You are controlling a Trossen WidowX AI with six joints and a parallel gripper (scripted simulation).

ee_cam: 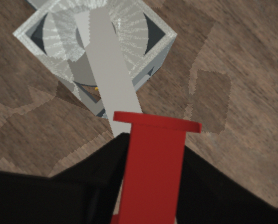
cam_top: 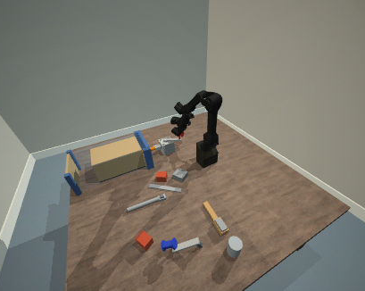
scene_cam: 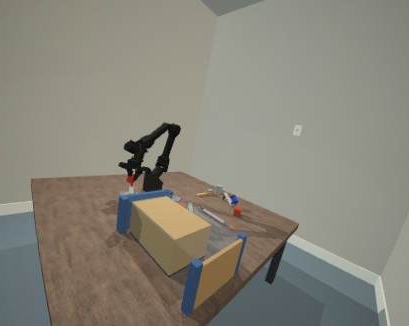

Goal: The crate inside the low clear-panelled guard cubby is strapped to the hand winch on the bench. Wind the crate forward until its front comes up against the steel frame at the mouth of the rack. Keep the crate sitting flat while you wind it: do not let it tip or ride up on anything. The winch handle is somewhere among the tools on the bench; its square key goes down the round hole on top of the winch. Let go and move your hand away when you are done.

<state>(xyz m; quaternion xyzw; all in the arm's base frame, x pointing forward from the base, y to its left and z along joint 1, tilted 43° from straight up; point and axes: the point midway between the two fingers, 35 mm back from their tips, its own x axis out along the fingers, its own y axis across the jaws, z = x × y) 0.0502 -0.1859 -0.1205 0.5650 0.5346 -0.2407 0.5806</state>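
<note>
Right now my gripper tip is 23 cm short of the blue frame, 7 cm to the left of it and 3 cm above it. From my gripper tip the other things lie so: red handle knob: 1 cm to the left, 1 cm behind; then red-gripped winch handle: 3 cm below, 2 cm ahead, 1 cm to the right; then grey winch: 10 cm below, 6 cm ahead, 5 cm to the right.
</note>
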